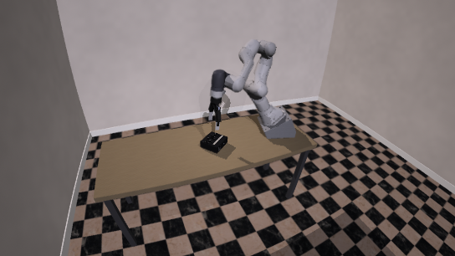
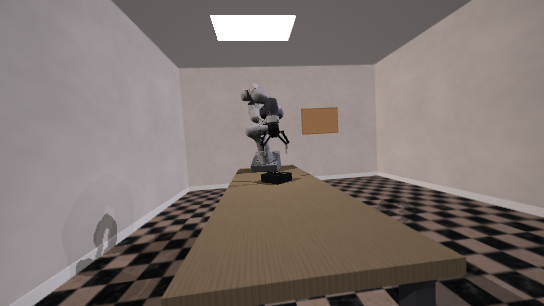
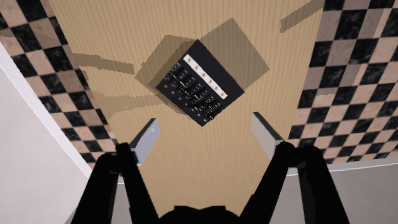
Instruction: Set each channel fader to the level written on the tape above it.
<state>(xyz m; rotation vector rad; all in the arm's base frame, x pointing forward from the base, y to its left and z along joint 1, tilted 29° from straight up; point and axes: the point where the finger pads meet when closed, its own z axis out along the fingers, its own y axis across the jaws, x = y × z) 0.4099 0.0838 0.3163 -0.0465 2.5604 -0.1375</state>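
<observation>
My hand is 13 cm above the channel fader cap, 4 cm to the left of it and 1 cm past it. The rest, counted from my hand: master fader 13 cm below, 6 cm ahead, 2 cm to the left.
</observation>
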